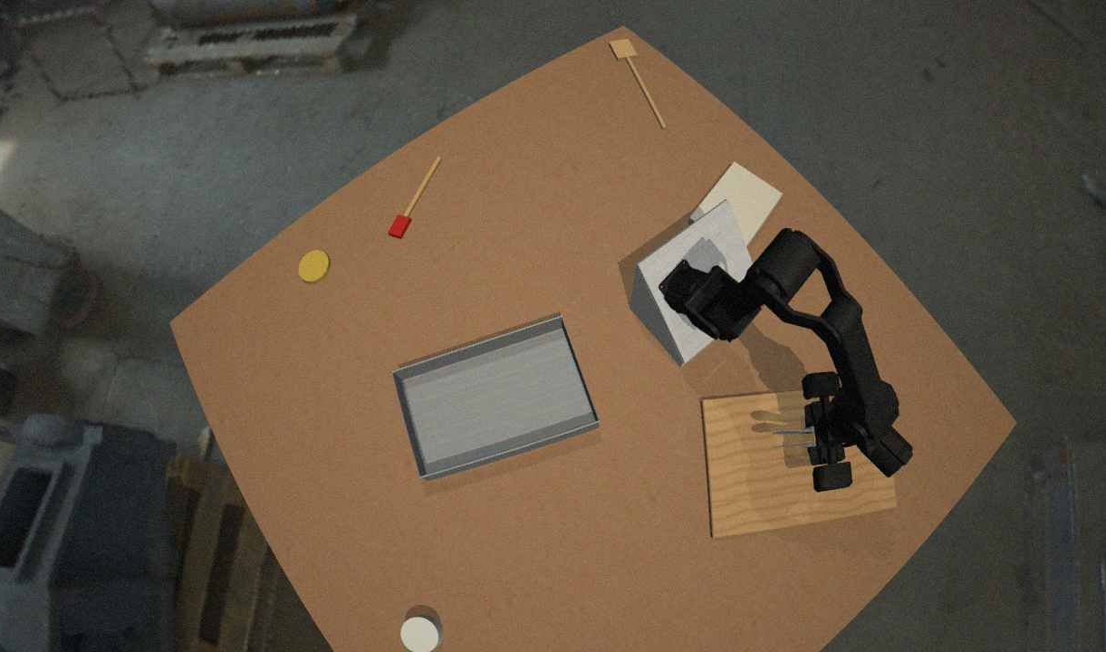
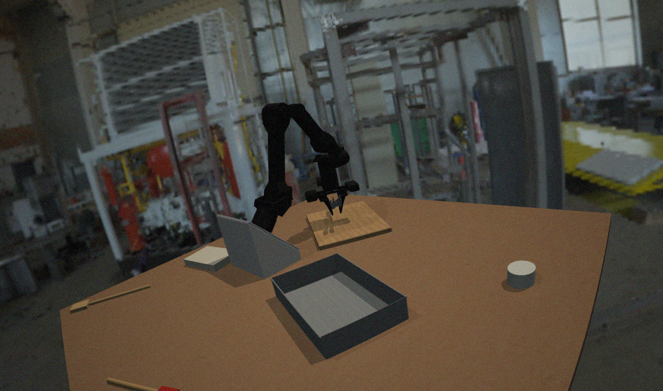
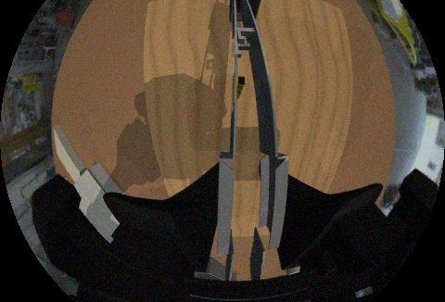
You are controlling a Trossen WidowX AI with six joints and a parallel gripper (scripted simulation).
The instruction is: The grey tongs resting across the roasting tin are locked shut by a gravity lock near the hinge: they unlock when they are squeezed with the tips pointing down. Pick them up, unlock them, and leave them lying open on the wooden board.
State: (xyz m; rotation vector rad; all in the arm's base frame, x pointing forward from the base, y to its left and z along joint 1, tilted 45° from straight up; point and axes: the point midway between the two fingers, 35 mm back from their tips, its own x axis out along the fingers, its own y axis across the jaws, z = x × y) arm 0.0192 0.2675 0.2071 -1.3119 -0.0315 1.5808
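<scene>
My gripper tip is 40 mm above the wooden board, 20 mm to the right of it and 10 mm short of it. Round my gripper tip: roasting tin (440 mm to the right, 310 mm ahead, 20 mm below); then cream slab (380 mm to the right, 280 mm behind, 30 mm below); then white cylinder (690 mm ahead, 230 mm to the right, 30 mm below).
</scene>
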